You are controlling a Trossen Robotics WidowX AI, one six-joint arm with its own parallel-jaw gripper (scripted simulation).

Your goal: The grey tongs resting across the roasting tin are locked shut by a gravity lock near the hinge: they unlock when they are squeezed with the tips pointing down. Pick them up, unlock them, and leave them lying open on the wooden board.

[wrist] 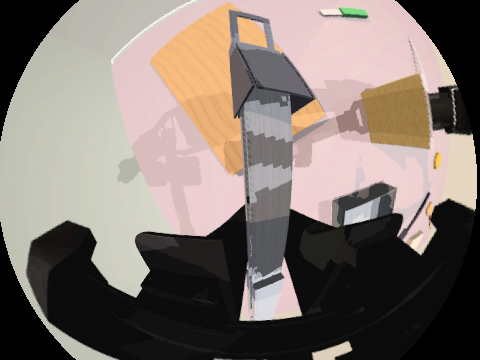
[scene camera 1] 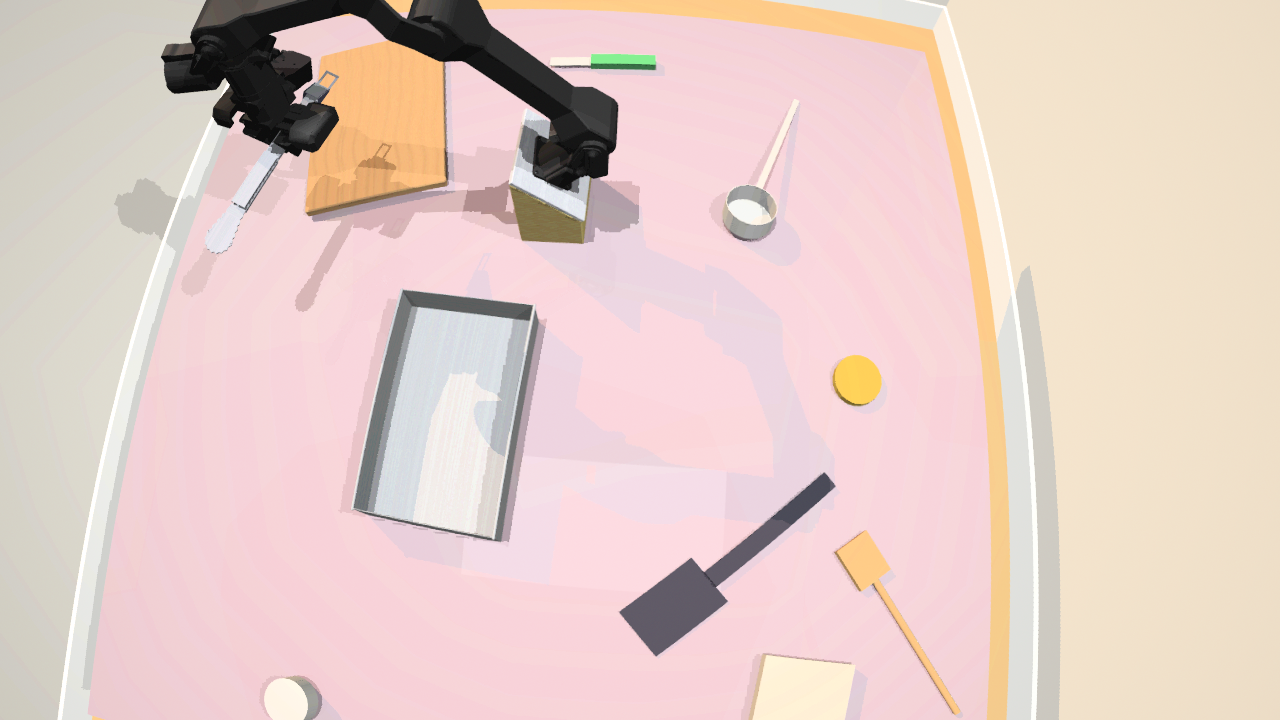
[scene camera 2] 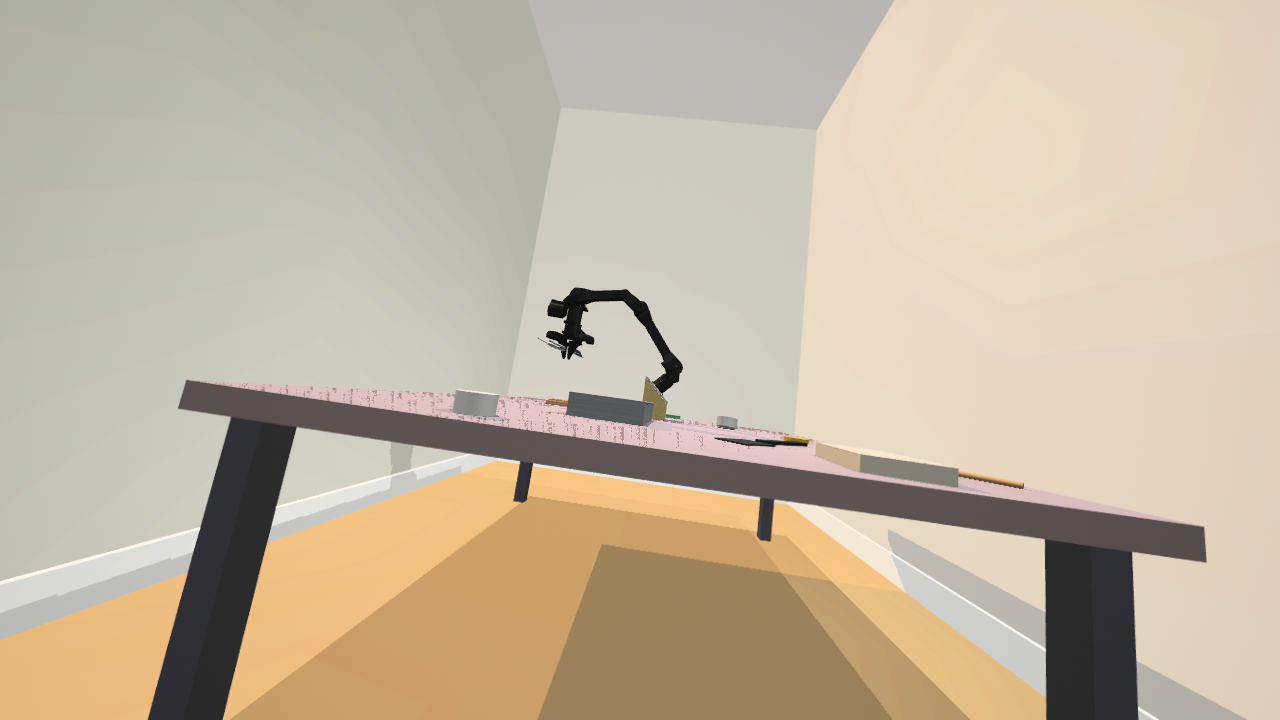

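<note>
Gripper visible, wrist view and scene camera 2. Also in the scene: wooden board, roasting tin, pale block, yellow disc, dark spatula, orange spatula.
</note>
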